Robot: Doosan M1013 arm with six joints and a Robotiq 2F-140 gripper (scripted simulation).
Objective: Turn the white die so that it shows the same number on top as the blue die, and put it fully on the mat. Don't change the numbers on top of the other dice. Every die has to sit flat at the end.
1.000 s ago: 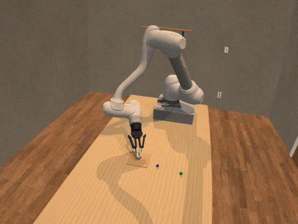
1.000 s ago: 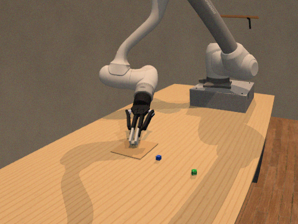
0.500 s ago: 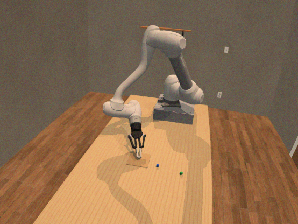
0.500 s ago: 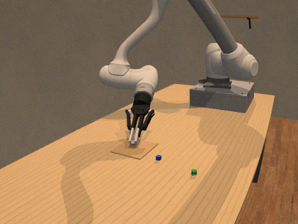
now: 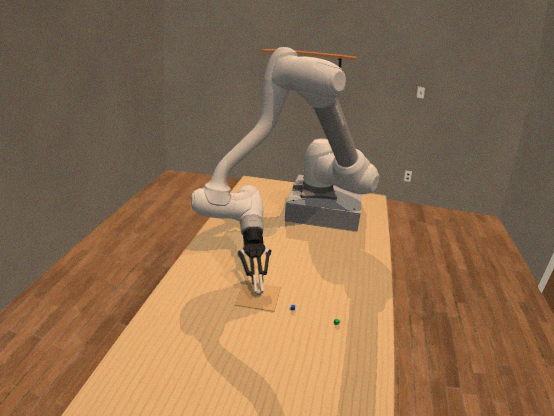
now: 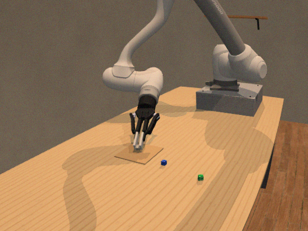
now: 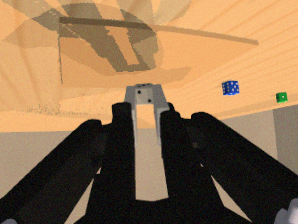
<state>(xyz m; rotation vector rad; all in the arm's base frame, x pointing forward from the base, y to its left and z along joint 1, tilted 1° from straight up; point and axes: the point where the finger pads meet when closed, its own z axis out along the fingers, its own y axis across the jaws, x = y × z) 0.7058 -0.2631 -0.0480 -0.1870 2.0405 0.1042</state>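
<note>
Now: the tan mat 4 cm below my hand and 2 cm ahead of it. From my hand the other things lie so: green die 28 cm to the left, 15 cm ahead, 4 cm below; then blue die 13 cm to the left, 8 cm ahead, 4 cm below; then white die 2 cm below, 2 cm ahead.
</note>
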